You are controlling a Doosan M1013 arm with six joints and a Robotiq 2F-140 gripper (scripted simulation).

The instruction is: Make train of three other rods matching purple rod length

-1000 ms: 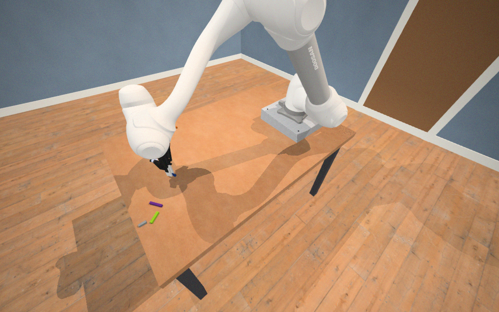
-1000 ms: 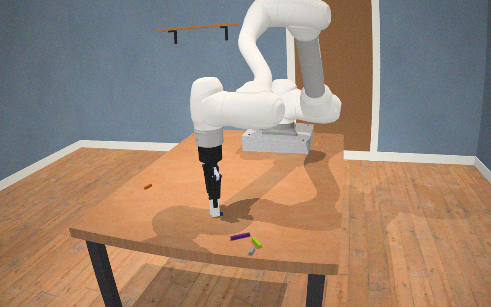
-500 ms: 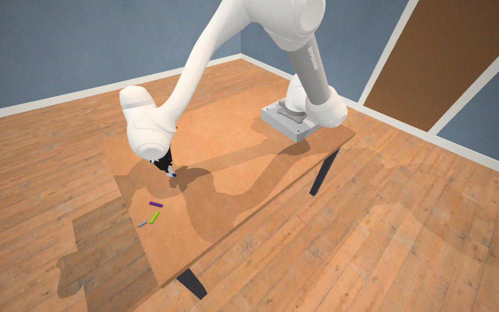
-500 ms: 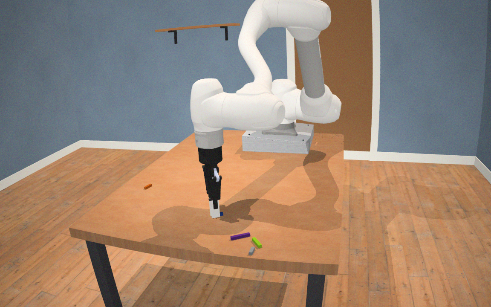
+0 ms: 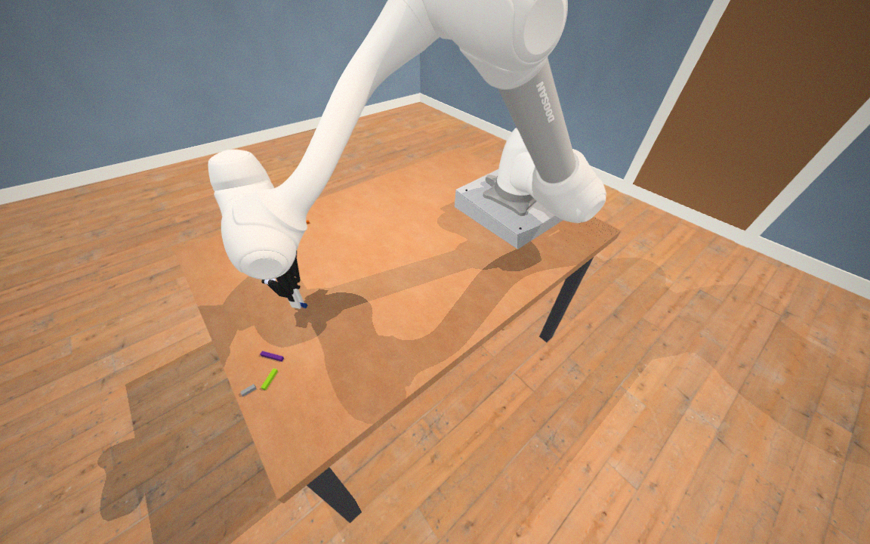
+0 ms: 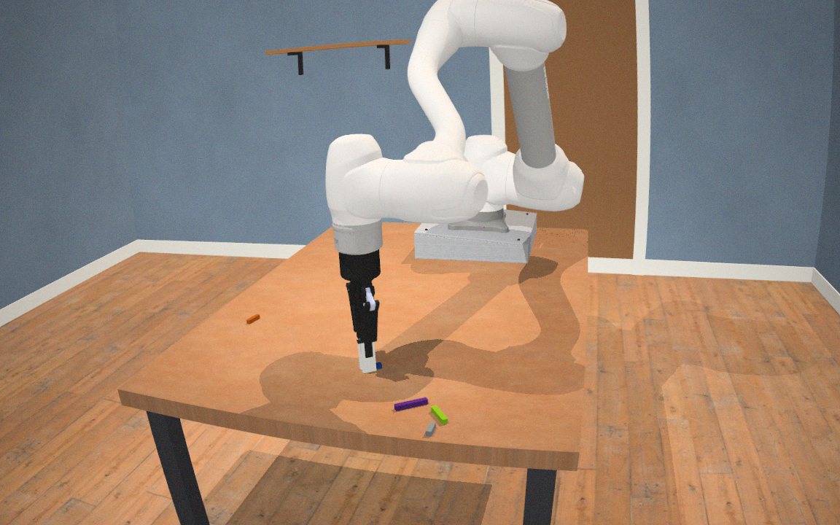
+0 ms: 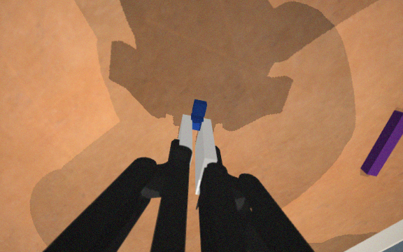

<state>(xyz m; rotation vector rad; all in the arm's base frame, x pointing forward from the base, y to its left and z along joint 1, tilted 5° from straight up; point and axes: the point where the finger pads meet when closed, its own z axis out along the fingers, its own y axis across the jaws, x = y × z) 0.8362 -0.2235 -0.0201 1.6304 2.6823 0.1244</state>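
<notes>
My gripper is now 240 mm past the orange rod, 320 mm to the left of it and 30 mm above it. Also, from my hand: grey rod (220 mm ahead, 140 mm to the left, 30 mm below); lime rod (180 mm ahead, 150 mm to the left, 30 mm below); purple rod (140 mm ahead, 100 mm to the left, 30 mm below).
</notes>
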